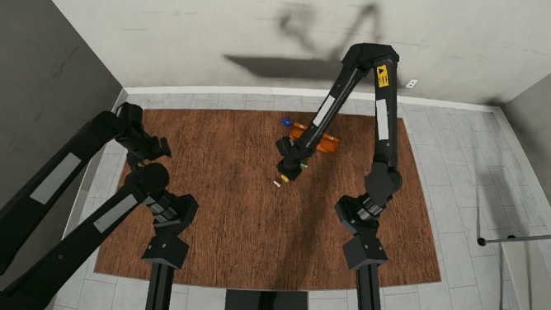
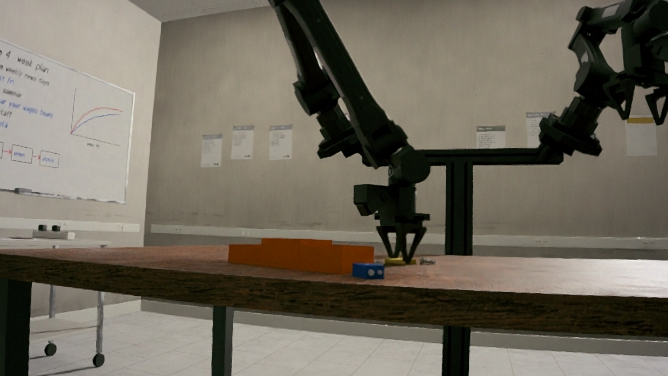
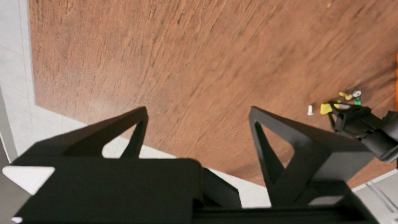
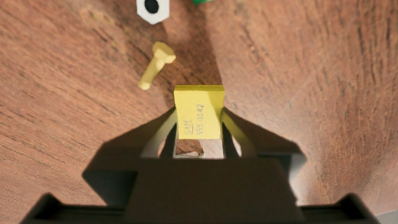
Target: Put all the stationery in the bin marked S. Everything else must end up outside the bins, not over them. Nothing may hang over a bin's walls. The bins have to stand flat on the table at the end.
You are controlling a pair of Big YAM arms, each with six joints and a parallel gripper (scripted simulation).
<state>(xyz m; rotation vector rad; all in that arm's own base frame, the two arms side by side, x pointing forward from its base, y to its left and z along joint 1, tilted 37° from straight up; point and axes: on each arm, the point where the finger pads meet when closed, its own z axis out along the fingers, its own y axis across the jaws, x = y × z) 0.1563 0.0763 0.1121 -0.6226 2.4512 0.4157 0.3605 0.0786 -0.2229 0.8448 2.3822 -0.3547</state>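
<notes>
Now: the yellow bolt 50 mm ahead of my right hand and 10 mm to the right of it. Round my right hand: grey nut: 80 mm ahead, 30 mm to the right, 10 mm below; then yellow sticky-note pad: right at my right hand; then white bolt: 50 mm to the left, 50 mm behind.
</notes>
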